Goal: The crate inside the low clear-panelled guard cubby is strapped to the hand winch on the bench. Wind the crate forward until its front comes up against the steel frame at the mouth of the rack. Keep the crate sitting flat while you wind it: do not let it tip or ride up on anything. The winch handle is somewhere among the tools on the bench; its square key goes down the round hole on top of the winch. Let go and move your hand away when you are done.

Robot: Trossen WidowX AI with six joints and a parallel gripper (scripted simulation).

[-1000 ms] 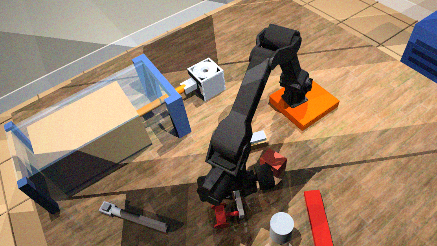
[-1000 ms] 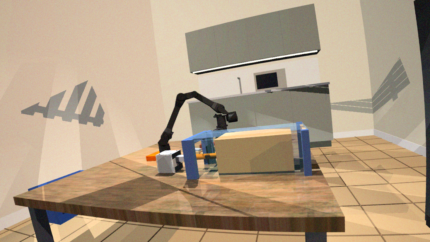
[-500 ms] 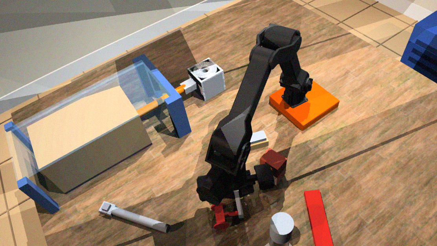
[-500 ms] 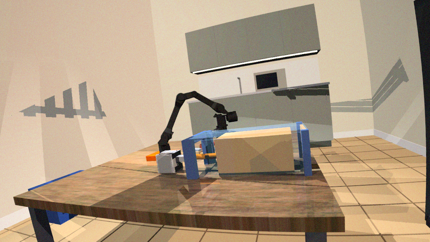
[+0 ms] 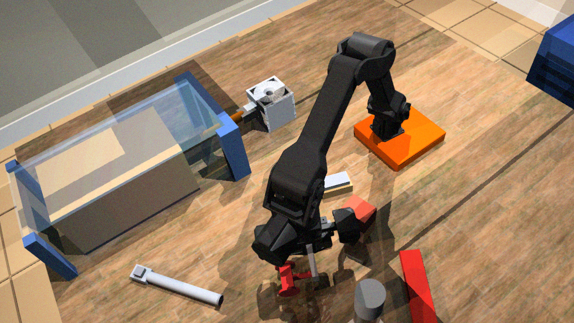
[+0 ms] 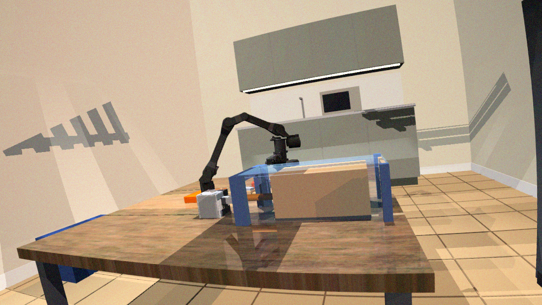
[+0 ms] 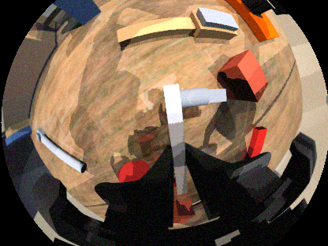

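Now: the red knob 5 cm ahead of my gripper tip, 3 cm to the left of it and 1 cm above it. From my gripper tip the other things lie so: winch handle 1 cm ahead, 1 cm to the left, 1 cm above; wooden brush 9 cm behind, 14 cm to the right, 2 cm below; red bar 13 cm behind, 19 cm to the left, 4 cm below.
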